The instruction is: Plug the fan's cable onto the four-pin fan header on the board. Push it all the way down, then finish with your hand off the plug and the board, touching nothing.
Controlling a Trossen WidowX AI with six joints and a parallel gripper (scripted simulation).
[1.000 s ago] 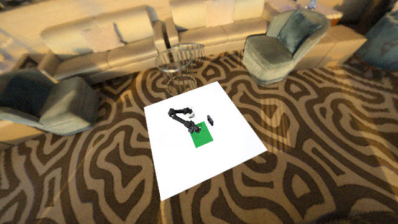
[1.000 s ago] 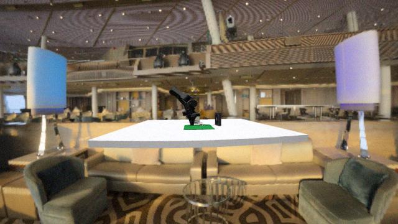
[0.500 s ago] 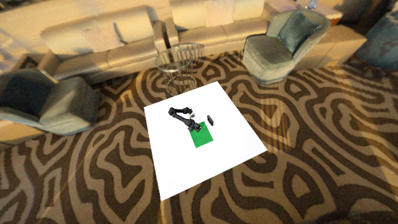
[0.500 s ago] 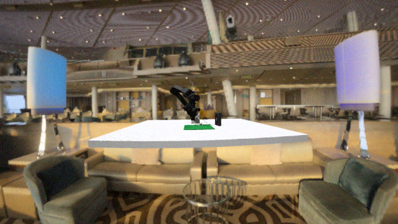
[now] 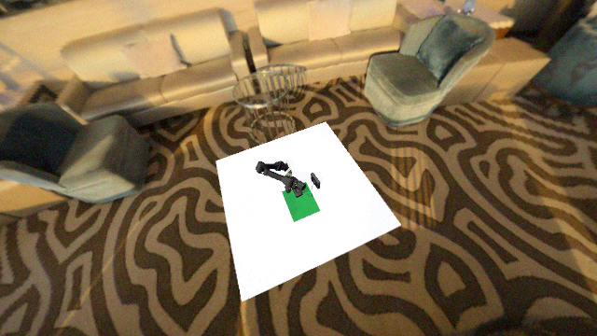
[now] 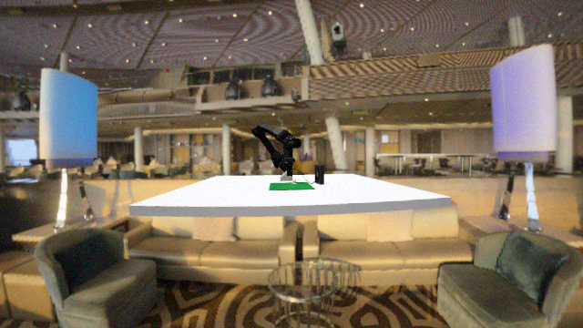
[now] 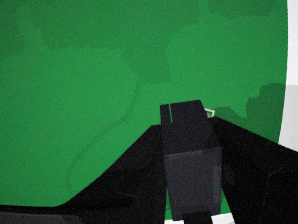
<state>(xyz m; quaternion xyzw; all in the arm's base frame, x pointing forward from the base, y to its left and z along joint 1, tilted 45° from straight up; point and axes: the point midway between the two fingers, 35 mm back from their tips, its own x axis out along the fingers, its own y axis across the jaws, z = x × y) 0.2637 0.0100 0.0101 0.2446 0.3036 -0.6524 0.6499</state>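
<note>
The four-pin fan header lies 7 cm below my gripper tip, 4 cm to the left of it and 1 cm behind it. Also, from my gripper tip: green board (8 cm below, 7 cm ahead, 1 cm to the left); black fan plug (1 cm to the left, 1 cm above); fan (19 cm to the left, 3 cm behind, 1 cm below).
</note>
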